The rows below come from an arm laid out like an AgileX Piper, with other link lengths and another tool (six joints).
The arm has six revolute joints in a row. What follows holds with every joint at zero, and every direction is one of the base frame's. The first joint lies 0.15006 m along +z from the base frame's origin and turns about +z. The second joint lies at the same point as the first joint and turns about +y. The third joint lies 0.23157 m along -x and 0.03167 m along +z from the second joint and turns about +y. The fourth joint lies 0.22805 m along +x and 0.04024 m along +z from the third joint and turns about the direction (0.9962, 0, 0.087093). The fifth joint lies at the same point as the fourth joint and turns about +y. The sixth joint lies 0.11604 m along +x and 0.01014 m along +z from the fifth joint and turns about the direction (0.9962, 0, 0.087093). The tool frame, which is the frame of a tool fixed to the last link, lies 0.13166 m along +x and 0.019 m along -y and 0.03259 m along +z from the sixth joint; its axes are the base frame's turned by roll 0.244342, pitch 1.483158 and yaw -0.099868 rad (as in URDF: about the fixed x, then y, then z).
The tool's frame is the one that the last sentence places.
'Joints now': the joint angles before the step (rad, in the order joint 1, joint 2, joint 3, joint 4, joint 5, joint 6). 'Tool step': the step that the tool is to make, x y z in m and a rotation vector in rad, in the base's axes. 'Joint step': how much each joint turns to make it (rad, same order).
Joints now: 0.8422 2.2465 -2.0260 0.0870 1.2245 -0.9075
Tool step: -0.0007 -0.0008 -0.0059 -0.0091 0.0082 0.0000
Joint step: -0.0001 0.0125 -0.0004 0.0001 0.0001 -0.0001
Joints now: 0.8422 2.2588 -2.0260 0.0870 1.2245 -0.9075
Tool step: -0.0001 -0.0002 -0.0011 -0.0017 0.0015 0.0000
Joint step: -0.0001 0.0023 0.0001 0.0000 0.0000 -0.0001
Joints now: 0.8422 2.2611 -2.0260 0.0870 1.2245 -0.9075
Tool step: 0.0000 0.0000 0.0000 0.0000 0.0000 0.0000
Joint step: 0.0000 0.0000 0.0000 0.0000 0.0000 0.0000
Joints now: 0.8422 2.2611 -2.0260 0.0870 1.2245 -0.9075
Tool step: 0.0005 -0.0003 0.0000 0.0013 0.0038 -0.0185
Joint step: -0.0001 0.0002 -0.0005 0.0000 0.0003 0.0189
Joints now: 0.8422 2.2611 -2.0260 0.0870 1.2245 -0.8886
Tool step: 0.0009 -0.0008 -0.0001 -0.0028 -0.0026 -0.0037
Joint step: 0.0000 0.0000 -0.0001 -0.0047 0.0001 0.0045
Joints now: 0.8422 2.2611 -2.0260 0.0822 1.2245 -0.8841
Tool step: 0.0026 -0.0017 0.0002 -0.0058 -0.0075 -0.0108
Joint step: 0.0001 0.0003 -0.0021 -0.0122 0.0002 0.0129
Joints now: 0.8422 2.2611 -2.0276 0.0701 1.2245 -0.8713
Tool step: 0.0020 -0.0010 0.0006 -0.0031 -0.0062 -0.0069
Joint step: -0.0001 -0.0001 -0.0024 -0.0084 0.0002 0.0083
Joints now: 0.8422 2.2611 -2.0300 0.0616 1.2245 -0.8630
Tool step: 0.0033 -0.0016 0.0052 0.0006 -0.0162 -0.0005
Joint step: -0.0017 -0.0114 0.0004 -0.0119 -0.0002 0.0004
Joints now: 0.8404 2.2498 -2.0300 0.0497 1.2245 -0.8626
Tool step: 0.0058 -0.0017 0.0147 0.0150 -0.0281 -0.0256
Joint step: -0.0018 -0.0308 0.0000 -0.0170 -0.0001 0.0265
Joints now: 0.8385 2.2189 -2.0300 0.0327 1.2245 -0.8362
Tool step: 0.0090 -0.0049 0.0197 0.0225 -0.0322 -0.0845
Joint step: -0.0001 -0.0413 0.0002 -0.0326 0.0014 0.0902
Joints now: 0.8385 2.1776 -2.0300 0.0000 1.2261 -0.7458
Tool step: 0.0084 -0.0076 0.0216 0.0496 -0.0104 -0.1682
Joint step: 0.0000 -0.0500 0.0086 -0.0280 -0.0002 0.1776
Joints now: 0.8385 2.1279 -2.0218 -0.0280 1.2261 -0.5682
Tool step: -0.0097 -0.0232 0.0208 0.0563 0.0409 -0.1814
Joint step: -0.0123 -0.1296 0.1195 0.0101 -0.0001 0.1787
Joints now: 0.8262 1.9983 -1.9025 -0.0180 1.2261 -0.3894
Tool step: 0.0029 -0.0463 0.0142 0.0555 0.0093 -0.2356
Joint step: -0.0553 -0.1678 0.1968 -0.0214 -0.0571 0.1943
